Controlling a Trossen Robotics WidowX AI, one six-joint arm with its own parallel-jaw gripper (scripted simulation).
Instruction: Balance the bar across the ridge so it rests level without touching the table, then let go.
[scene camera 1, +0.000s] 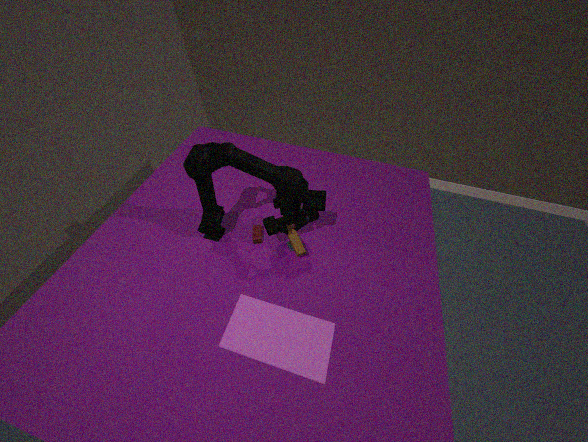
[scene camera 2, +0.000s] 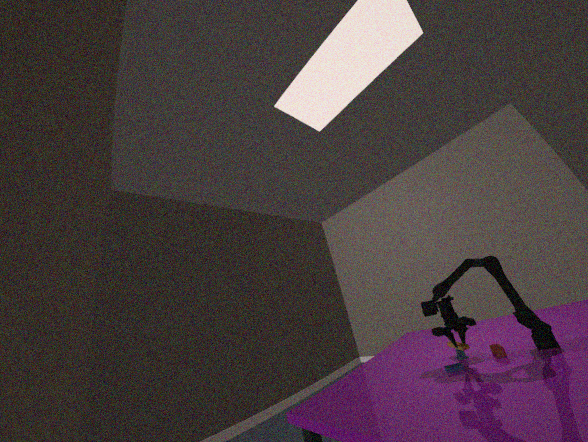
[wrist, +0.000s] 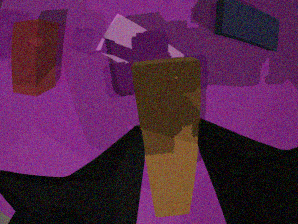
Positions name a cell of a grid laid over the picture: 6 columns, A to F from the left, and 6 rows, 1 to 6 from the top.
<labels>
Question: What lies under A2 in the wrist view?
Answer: A red-brown block.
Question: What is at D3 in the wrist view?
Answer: A bar.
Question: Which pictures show the gripper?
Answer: Scene camera 1, scene camera 2 and the wrist view: all of them.
</labels>
